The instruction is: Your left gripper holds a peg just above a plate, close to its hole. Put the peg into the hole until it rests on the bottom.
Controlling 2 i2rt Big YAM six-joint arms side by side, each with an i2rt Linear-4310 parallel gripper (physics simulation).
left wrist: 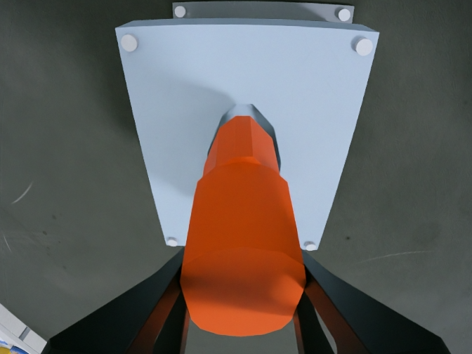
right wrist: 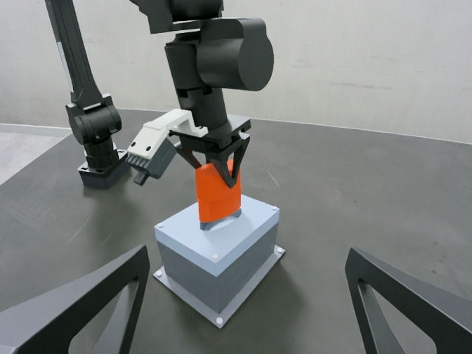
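The orange peg (left wrist: 242, 215) (right wrist: 217, 195) stands about upright between the fingers of my left gripper (left wrist: 241, 253) (right wrist: 220, 182), which is shut on it. Its lower end is at the mouth of the hole (left wrist: 274, 142) (right wrist: 237, 214) in the pale blue plate (left wrist: 300, 75) (right wrist: 257, 215). A thin rim of the hole shows past the peg at the far end and sides in the left wrist view, and at both ends in the right wrist view. How far the tip is inside is hidden. My right gripper (right wrist: 248, 257) is open and empty, with its fingers wide apart.
The plate tops a grey block (right wrist: 190, 275) on a thin grey flange (left wrist: 265, 10) (right wrist: 200, 302) with white studs. A black arm base (right wrist: 102, 170) stands at the left, before a pale wall (right wrist: 350, 65). A white object (left wrist: 22, 327) shows at the lower left corner.
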